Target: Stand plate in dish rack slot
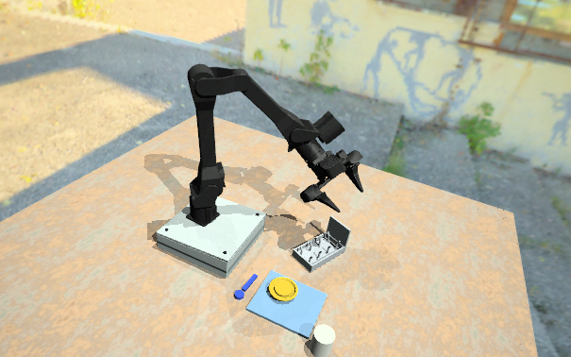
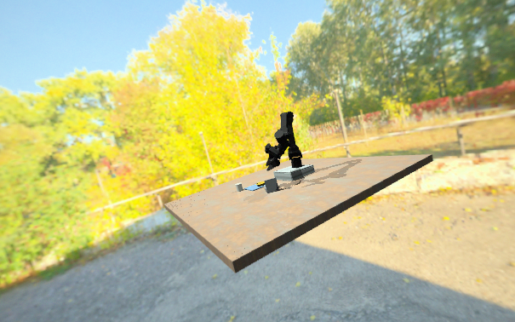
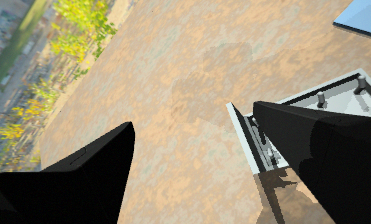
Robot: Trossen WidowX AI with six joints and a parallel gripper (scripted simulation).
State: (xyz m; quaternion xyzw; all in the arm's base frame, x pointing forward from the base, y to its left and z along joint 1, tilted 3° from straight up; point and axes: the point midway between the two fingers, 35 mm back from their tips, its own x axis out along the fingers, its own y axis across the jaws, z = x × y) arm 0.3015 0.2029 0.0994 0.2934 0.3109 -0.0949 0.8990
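Now: gripper tip 40 mm past the yellow plate, 250 mm to the left of it and 130 mm above it. The rest, counted from my gripper tip: grey dish rack (30 mm behind, 70 mm to the right, 130 mm below); blue spoon (120 mm behind, 290 mm to the right, 150 mm below); light blue mat (10 mm behind, 260 mm to the right, 150 mm below).
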